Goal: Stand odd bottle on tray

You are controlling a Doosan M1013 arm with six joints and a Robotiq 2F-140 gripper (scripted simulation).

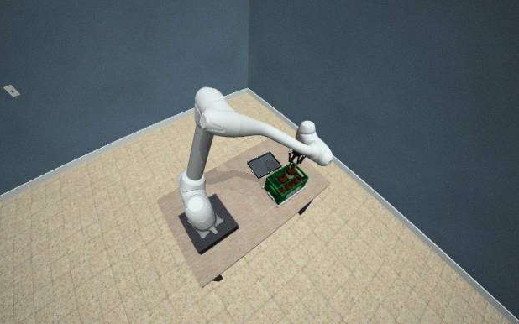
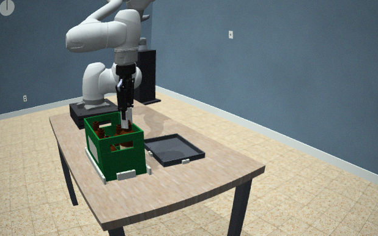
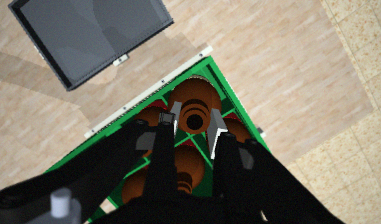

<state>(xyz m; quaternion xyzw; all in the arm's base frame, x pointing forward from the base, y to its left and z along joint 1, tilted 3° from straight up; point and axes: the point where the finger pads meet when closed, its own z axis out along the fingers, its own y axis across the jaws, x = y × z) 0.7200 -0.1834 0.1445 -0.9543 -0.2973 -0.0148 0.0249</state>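
Now: hand 9 cm above the brown bottle. Round my hand: dark tray (24 cm to the left, 21 cm below, 3 cm behind); green crate (13 cm below, 9 cm behind, 3 cm to the right).
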